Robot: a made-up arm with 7 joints.
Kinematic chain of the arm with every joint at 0, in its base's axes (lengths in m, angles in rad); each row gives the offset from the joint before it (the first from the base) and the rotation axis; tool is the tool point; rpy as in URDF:
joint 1: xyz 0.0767 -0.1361 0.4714 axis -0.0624 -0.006 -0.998
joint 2: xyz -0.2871 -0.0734 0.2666 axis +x
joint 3: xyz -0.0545 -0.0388 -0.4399 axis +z
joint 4: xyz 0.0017 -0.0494 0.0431 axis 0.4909 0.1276 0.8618
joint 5: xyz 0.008 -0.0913 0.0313 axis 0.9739 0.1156 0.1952
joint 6: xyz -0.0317 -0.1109 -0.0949 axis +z
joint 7: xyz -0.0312 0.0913 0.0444 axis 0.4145 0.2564 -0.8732
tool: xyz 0.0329 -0.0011 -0.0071 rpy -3.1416 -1.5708 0
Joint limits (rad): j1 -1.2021..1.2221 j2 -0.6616..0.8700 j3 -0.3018..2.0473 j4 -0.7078..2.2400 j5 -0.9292..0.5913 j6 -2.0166..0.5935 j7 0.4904..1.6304
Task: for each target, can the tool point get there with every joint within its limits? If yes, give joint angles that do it. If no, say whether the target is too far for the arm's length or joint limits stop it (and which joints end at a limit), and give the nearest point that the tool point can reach.
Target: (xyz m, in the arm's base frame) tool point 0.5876 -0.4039 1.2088
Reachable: no: joint limits stop it (at a limit: joint 1, joint 2, joint 5, joint 6, joint 7) | nearest point 0.4135 -0.5217 0.6725 | short by 0.576 m
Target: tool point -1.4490 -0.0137 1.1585
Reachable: no: too far | nearest point -0.6205 -0.0815 0.6638 | short by 0.967 m
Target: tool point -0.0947 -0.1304 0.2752
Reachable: yes | joints -0.6690 0.3846 1.2034 0.3575 0.3436 -1.7064 0.7335
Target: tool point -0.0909 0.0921 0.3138
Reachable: yes | joints 0.1946 0.5870 0.8931 1.3261 -0.3145 -0.3229 0.8122
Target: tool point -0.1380 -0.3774 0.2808
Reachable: yes | joints 0.1530 -0.1464 0.1502 1.0436 -0.3631 -1.0401 0.6468
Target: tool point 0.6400 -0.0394 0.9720
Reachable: no: joint limits stop it (at a limit: joint 1, joint 2, joint 3, joint 6, joint 7) | nearest point 0.3408 0.1291 0.6260 | short by 0.487 m
